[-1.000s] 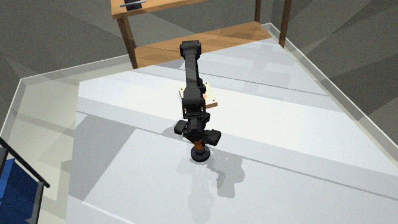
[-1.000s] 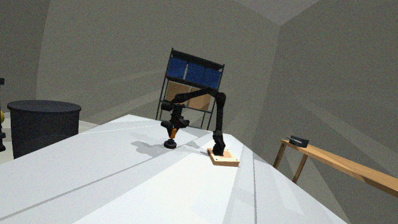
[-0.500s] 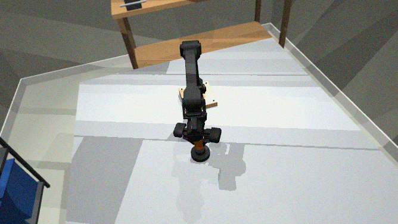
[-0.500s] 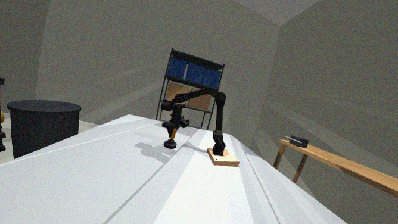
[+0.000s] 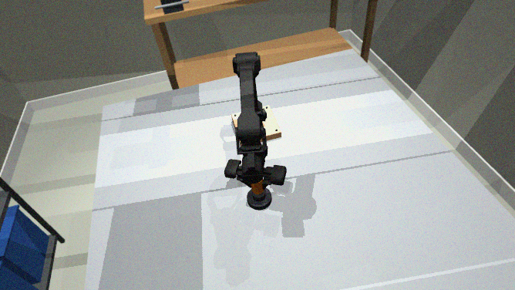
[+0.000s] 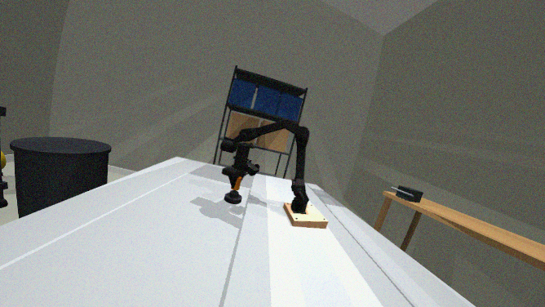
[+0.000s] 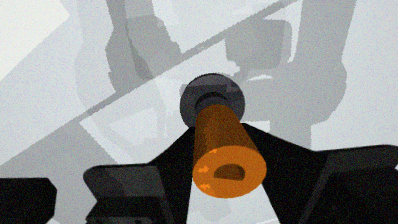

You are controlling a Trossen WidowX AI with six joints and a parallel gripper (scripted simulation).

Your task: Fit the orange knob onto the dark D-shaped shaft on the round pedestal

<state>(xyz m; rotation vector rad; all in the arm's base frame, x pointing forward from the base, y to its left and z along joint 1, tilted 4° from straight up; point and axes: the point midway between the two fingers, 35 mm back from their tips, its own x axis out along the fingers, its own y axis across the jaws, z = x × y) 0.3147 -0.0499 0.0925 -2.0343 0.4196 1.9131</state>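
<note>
Now: the orange knob 2 cm above my gripper tip. The rest, counted from my gripper tip: dark round pedestal: 4 cm below.
</note>
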